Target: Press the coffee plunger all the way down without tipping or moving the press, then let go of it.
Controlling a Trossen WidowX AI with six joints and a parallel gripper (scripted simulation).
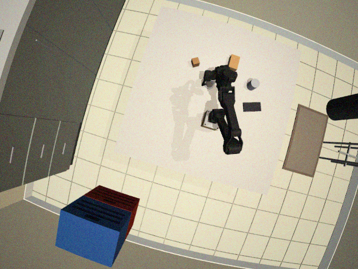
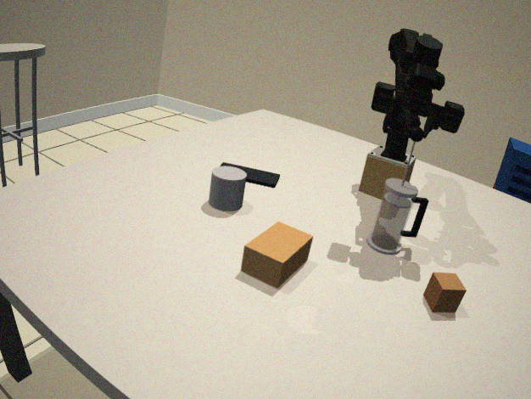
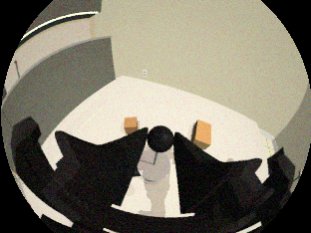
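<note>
Right now the glass coffee press is 2 cm behind my gripper tip, 1 cm to the left of it and 12 cm below it. From my gripper tip the other things lie so: flat black slab (11 cm behind, 38 cm to the right, 24 cm below); then orange cube (13 cm ahead, 14 cm to the left, 22 cm below).
</note>
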